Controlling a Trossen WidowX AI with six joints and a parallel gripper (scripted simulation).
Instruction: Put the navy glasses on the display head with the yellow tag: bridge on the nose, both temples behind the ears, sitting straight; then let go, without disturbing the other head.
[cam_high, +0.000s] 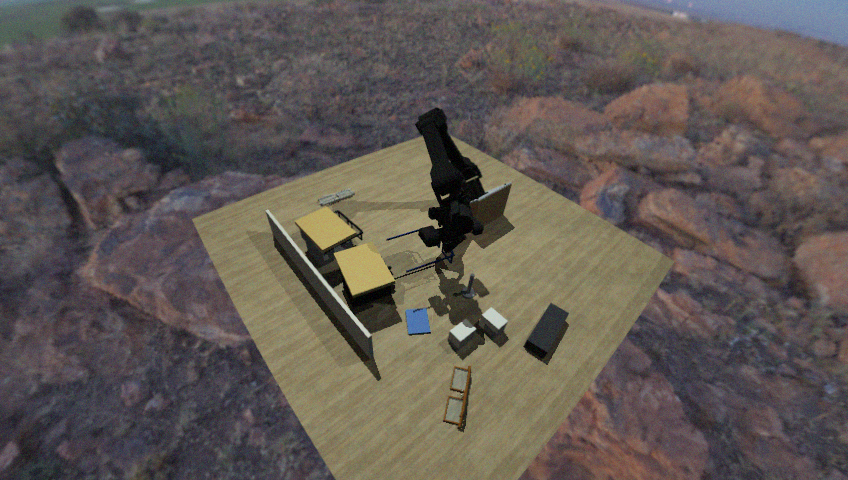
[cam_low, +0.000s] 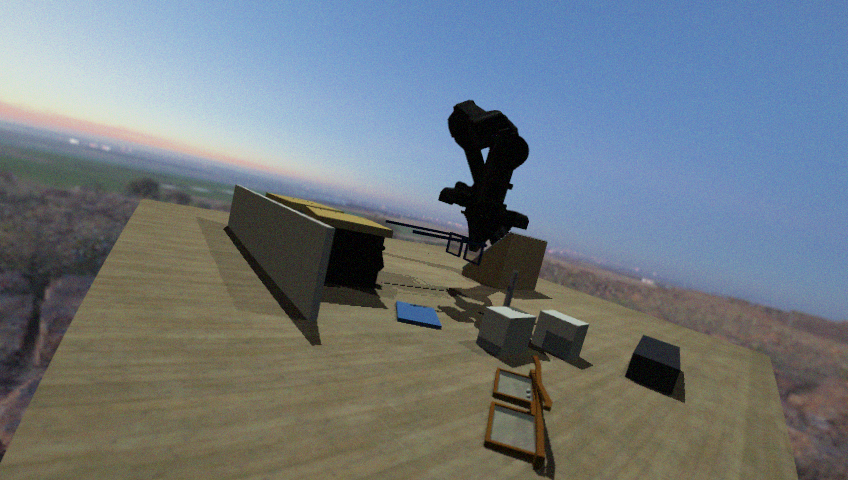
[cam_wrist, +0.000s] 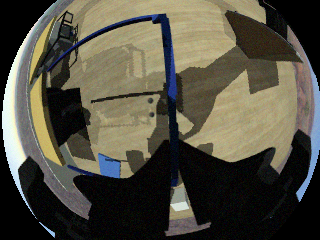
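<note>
Now: gripper tip 110 mm to the right of the grey post, 70 mm above it and 10 mm past it. From my gripper tip the other things lie so: blue pad 180 mm ahead, 90 mm to the left, 90 mm below; black box 340 mm to the left, 80 mm below, 80 mm behind; long white wall 350 mm ahead, 190 mm to the right, 40 mm below.
</note>
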